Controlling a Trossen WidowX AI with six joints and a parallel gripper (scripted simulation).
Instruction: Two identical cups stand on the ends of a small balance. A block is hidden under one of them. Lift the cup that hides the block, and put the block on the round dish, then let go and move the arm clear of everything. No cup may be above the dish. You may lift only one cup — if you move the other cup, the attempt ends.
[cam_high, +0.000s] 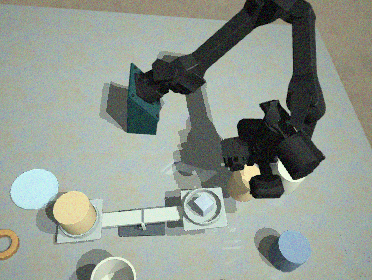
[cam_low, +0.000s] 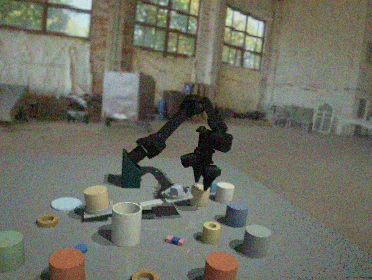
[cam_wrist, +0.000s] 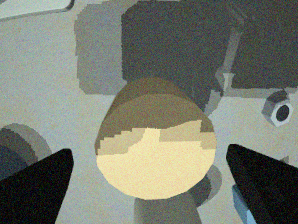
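Right now the round light-blue dish is 5 cm behind my gripper tip, 48 cm to the right of it and 7 cm below it. From my gripper tip the other things lie so: dark nut 13 cm behind, 1 cm to the left, 6 cm below; then cream cylinder 1 cm behind, 13 cm to the left, 3 cm below; then blue cube 13 cm behind, 12 cm to the left, 5 cm below.
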